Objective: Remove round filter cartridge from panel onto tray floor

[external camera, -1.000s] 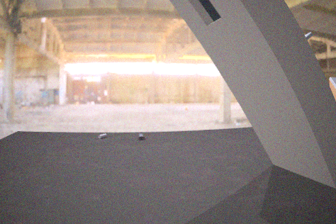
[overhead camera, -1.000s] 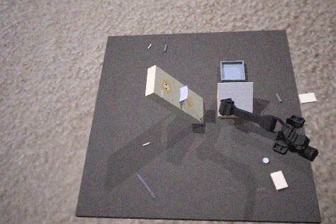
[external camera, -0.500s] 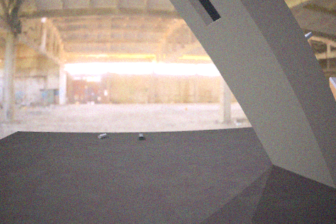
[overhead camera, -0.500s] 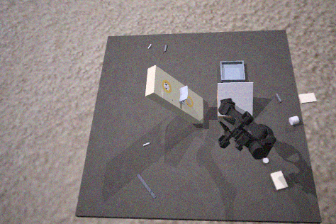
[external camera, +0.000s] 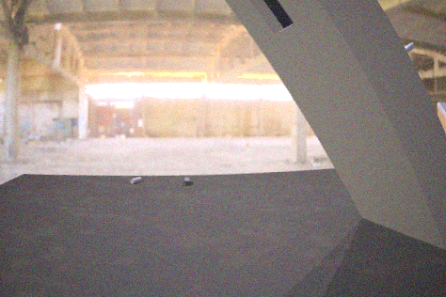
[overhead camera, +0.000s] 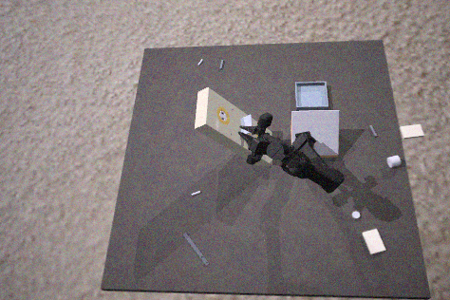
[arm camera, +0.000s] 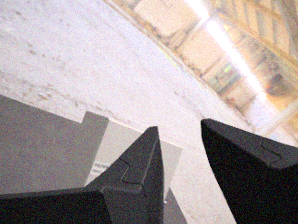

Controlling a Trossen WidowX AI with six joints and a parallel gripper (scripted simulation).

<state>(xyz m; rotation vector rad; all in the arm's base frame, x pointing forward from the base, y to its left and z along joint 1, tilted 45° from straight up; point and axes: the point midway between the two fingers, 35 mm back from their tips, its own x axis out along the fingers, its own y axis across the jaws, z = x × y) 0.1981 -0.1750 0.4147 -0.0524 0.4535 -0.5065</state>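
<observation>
The round filter cartridge lies 80 mm ahead of my gripper tip, 190 mm to the right of it and 190 mm below it. The rest, counted from my gripper tip: glass-walled tray: 370 mm behind, 420 mm to the right, 460 mm below.
</observation>
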